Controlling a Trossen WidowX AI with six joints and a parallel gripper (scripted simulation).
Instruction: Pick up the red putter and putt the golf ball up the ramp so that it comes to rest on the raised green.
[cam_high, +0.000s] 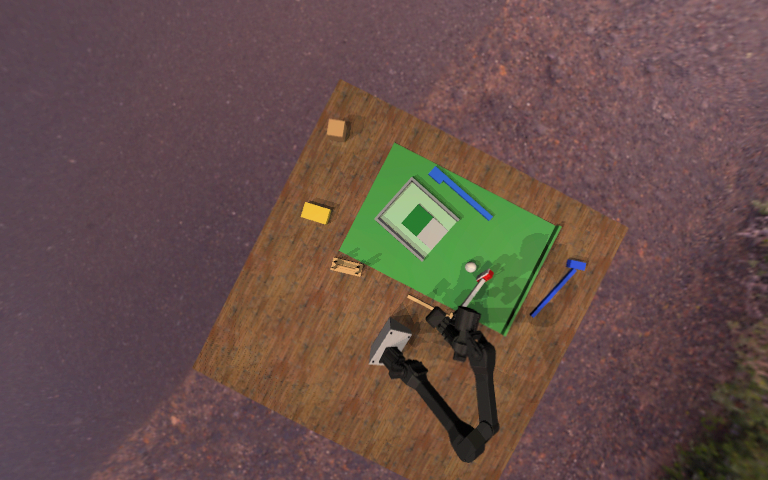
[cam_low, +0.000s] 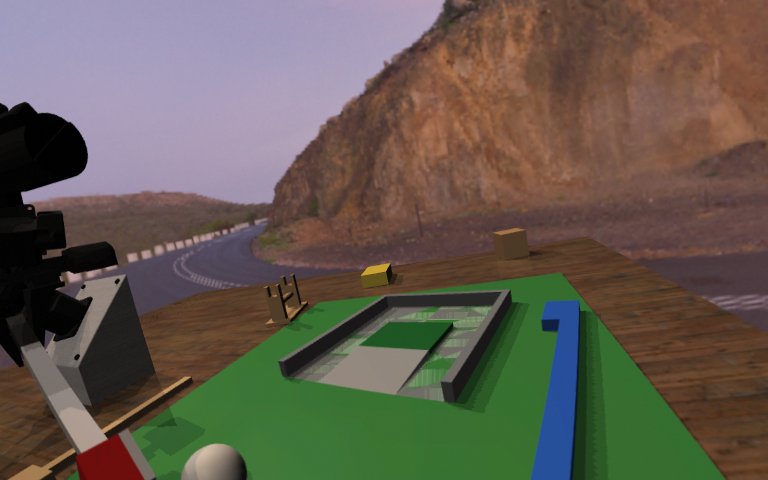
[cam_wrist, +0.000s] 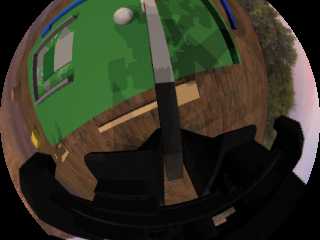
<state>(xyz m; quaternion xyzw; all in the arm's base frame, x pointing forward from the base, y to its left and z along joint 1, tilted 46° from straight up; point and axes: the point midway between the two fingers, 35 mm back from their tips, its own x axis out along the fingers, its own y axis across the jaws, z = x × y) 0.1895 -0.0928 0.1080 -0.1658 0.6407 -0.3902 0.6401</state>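
The red putter lies 11 cm ahead of my gripper tip, 3 cm to the right of it and 1 cm below it. Round my gripper tip: wooden stand (2 cm ahead, 42 cm to the left, 7 cm below); then green mat (29 cm ahead, 10 cm to the left, 10 cm below); then white golf ball (23 cm ahead, 2 cm to the right, 8 cm below).
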